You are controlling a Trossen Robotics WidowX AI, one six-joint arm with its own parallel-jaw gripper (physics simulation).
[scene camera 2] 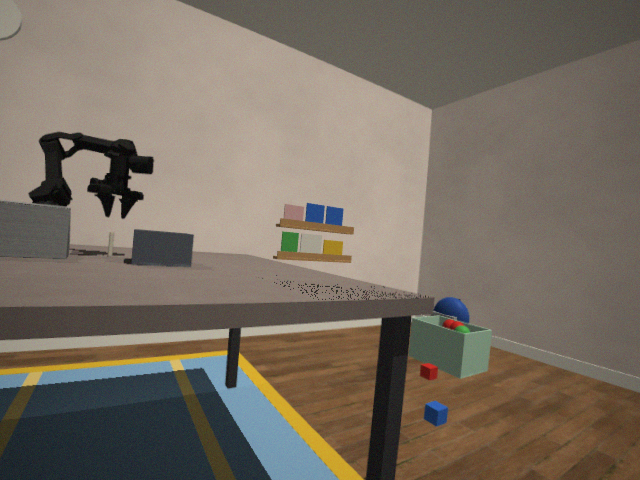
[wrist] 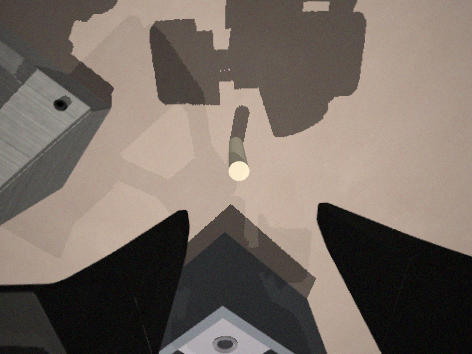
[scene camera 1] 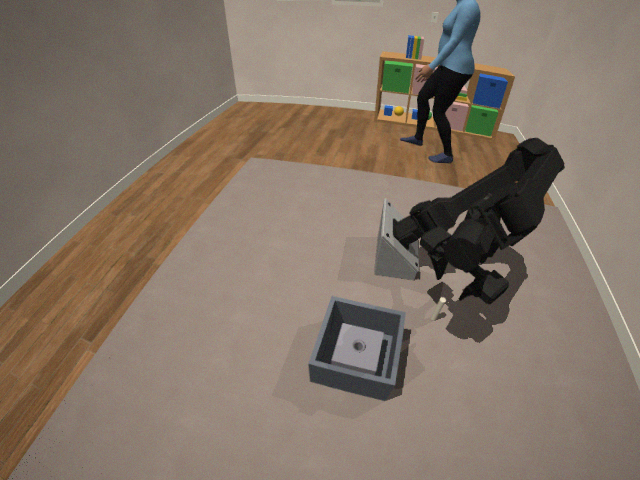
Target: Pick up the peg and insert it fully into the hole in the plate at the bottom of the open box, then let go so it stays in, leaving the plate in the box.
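Frame: origin at the arm's base, x left, y back, z up, level; metres.
Seen in the pictures: gripper, fingertip midpoint: (scene camera 2: 115, 218) (wrist: 253, 215) (scene camera 1: 449, 289); arm's base at its link origin: (scene camera 2: 42, 221) (scene camera 1: 400, 234).
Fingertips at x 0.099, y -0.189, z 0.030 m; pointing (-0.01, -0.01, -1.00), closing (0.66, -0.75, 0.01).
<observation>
Offsets run from my fingertips to a thing's top centre. "*": to the spot under its first point. Level surfaces: height alone.
The pale cream peg @[dx +0.001, dy +0.007, dz -0.049 m] (scene camera 1: 438, 308) (scene camera 2: 110, 244) (wrist: 239, 171) stands upright on the table, outside the box. The open dark grey box @[dx -0.179, dy -0.118, dz -0.031 m] (scene camera 1: 351, 381) (scene camera 2: 162, 248) (wrist: 235, 280) stands beside it. The light plate @[dx -0.179, dy -0.118, dz -0.068 m] (scene camera 1: 348, 356) (wrist: 222, 325) lies at the box's bottom, with a round hole @[* dx -0.177, dy -0.110, dz -0.084 m] (scene camera 1: 359, 345) (wrist: 225, 344) that looks empty. The box wall hides the plate in scene camera 2. My gripper (scene camera 1: 450, 288) (scene camera 2: 115, 216) (wrist: 253, 215) is open and empty, fingers pointing down. It hangs above the height of the peg's top. In the wrist view the peg shows beyond the fingertips, between their lines.
A grey wedge-shaped block (scene camera 1: 395, 263) (scene camera 2: 36, 229) (wrist: 40, 125) with a sloped face and dark holes stands on the table @[dz -0.129 m] (scene camera 1: 206, 335) close to the arm, behind the peg and box in scene camera 1. A person (scene camera 1: 454, 56) stands beyond the table.
</observation>
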